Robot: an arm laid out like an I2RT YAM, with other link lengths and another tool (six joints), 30 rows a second.
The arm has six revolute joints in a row. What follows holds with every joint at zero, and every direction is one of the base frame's.
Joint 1 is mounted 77.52 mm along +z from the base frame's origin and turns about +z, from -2.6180 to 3.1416 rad.
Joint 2 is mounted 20.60 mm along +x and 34.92 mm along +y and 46.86 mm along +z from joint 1 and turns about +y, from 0.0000 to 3.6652 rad.
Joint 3 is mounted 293.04 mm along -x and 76.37 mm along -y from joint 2 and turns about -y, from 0.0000 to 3.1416 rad.
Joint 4 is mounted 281.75 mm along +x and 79.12 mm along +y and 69.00 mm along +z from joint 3 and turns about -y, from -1.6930 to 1.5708 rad.
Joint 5 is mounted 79.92 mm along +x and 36.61 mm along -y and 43.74 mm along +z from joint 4 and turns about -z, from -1.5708 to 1.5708 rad.
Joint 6 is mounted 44.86 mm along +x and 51.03 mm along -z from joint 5 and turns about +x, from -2.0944 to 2.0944 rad.
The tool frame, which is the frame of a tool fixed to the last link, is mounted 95.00 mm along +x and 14.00 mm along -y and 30.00 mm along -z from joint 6; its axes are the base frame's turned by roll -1.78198, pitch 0.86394 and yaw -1.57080 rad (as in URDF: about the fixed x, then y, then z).
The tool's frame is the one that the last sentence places.
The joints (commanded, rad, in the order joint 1, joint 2, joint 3, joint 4, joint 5, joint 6), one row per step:
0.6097 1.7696 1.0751 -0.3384 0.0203 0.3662
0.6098 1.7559 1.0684 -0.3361 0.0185 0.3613
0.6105 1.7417 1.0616 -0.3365 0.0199 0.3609
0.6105 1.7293 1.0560 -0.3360 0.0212 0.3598
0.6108 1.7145 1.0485 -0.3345 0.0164 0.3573
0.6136 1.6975 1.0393 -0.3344 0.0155 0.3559
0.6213 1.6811 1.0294 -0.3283 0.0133 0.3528
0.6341 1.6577 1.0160 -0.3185 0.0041 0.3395
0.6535 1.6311 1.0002 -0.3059 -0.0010 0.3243
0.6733 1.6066 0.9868 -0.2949 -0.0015 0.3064
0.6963 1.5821 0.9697 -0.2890 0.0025 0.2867
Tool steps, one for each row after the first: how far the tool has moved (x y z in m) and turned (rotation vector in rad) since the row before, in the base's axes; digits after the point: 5 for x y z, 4 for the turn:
-0.00098 -0.00052 0.00333 0.0045 -0.0081 0.0052
-0.00145 -0.00092 0.00325 0.0029 -0.0065 0.0003
-0.00089 -0.00089 0.00299 0.0028 -0.0069 0.0002
-0.00169 -0.00031 0.00330 0.0072 -0.0056 0.0050
-0.00264 -0.00035 0.00341 0.0045 -0.0064 0.0045
-0.00307 0.00193 0.00340 0.0074 -0.0102 0.0115
-0.00481 0.00399 0.00513 0.0116 -0.0159 0.0290
-0.00623 0.00542 0.00571 0.0103 -0.0215 0.0347
-0.00573 0.00500 0.00558 0.0055 -0.0238 0.0344
-0.00787 0.00392 0.00362 -0.0034 -0.0200 0.0361

